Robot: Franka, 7 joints.
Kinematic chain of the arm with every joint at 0, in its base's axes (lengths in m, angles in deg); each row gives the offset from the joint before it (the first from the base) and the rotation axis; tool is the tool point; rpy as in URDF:
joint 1: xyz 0 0 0.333 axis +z
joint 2: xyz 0 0 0 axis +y
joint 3: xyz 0 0 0.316 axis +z
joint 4: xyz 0.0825 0 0 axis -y
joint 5: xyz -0.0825 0 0.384 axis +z
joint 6: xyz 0 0 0 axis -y
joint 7: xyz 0.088 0 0 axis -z
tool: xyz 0 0 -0.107 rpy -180 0 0
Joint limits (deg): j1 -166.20..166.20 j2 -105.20..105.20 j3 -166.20..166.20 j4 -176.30..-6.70 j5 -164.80..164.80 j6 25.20..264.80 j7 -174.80..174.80
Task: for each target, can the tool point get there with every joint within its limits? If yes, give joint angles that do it. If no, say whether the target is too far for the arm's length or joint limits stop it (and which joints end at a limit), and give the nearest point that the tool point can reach.
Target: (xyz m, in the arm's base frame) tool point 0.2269 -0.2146 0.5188
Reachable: yes | joints -132.61 88.15 138.92 -140.10 124.20 222.70 -40.19
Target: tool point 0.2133 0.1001 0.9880
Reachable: yes | joints -74.63 -44.73 13.04 -72.73 77.21 68.35 113.30
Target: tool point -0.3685 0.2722 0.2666
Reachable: yes | joints 33.68 -22.79 121.28 -150.17 -136.72 84.23 128.66
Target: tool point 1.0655 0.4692 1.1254
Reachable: no: too far | nearest point 0.6491 0.2858 0.8157 | short by 0.550 m
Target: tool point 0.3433 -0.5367 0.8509
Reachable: yes | joints -105.04 41.06 94.07 -63.24 15.50 167.74 -110.92
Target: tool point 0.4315 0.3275 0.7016
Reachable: yes | joints -18.42 73.54 115.18 -107.80 -21.72 228.19 -88.95
